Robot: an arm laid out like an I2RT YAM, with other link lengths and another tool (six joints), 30 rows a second.
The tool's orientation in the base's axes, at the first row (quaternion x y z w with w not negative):
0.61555 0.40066 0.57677 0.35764
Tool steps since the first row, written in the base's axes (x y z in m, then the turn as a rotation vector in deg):
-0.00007 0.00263 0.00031 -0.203 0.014 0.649
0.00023 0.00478 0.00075 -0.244 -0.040 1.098
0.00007 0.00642 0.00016 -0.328 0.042 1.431
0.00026 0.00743 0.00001 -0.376 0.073 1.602
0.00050 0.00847 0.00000 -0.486 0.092 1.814
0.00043 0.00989 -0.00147 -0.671 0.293 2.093
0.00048 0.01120 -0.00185 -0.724 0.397 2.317
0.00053 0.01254 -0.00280 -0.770 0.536 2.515
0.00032 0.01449 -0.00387 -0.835 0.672 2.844
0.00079 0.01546 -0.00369 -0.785 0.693 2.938
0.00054 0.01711 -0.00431 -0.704 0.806 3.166
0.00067 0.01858 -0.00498 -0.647 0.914 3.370
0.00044 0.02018 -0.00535 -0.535 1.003 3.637
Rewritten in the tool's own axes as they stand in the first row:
0.00251 -0.00084 -0.00004 0.285 0.563 -0.253
0.00465 -0.00133 0.00027 0.425 0.988 -0.331
0.00588 -0.00257 0.00020 0.640 1.247 -0.439
0.00674 -0.00311 0.00042 0.739 1.385 -0.499
0.00768 -0.00354 0.00068 0.845 1.559 -0.625
0.00834 -0.00548 0.00076 1.143 1.711 -0.827
0.00937 -0.00637 0.00087 1.331 1.865 -0.896
0.01018 -0.00779 0.00102 1.540 1.981 -0.954
0.01149 -0.00960 0.00094 1.802 2.215 -1.042
0.01245 -0.00981 0.00142 1.861 2.295 -0.999
0.01368 -0.01109 0.00125 2.061 2.459 -0.934
0.01473 -0.01230 0.00147 2.246 2.602 -0.891
0.01602 -0.01333 0.00130 2.441 2.815 -0.798

